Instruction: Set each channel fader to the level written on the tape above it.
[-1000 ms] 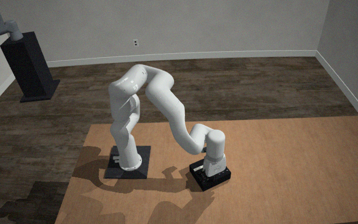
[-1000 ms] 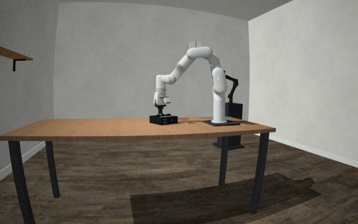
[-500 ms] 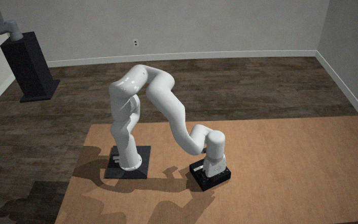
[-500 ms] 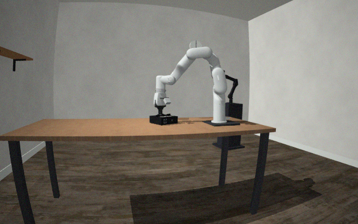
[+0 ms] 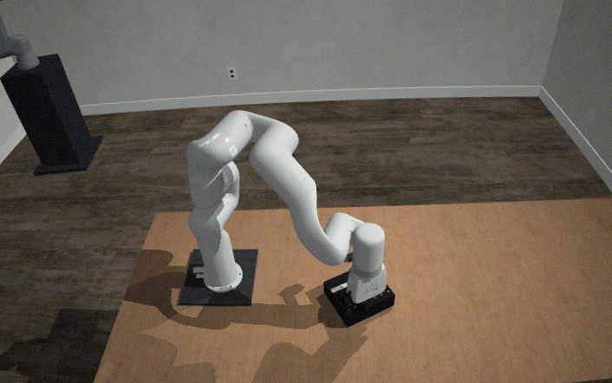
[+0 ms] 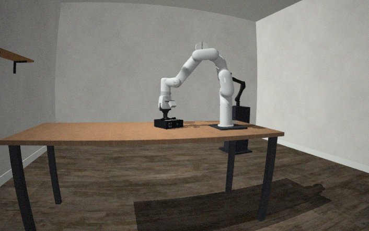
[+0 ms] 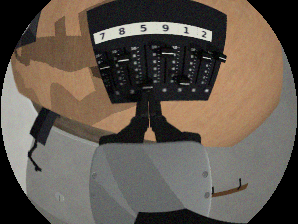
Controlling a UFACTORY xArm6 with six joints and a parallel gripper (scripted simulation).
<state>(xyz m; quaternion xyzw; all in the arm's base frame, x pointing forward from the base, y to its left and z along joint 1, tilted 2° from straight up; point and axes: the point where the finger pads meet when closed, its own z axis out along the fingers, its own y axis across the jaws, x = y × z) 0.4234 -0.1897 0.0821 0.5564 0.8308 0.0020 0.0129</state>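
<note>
Right now my hand is 6 cm short of the fader, 10 cm to the right of it and 1 cm above it.
</note>
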